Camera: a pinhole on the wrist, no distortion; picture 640 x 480 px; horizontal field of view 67.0 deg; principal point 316.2 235.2 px. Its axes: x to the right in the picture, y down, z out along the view. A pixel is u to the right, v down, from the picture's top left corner.
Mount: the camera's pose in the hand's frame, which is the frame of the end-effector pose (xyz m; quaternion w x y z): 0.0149 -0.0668 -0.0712 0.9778 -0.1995 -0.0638 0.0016
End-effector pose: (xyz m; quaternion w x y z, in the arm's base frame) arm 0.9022 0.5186 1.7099 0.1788 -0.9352 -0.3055 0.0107
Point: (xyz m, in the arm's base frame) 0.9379 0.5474 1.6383
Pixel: 448 317
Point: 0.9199 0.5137 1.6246
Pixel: 345 352
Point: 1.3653 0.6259 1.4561
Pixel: outside the picture
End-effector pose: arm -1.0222 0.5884 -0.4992 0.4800 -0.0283 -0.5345 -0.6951
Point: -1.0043 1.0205 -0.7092
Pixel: outside the picture
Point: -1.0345 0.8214 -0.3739
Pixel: 256 263
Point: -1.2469 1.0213 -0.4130
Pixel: 265 17
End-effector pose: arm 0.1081 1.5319 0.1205 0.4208 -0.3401 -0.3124 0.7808
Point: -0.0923 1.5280 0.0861
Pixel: 515 403
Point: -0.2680 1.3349 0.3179
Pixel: 305 192
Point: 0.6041 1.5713 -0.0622
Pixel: behind the camera
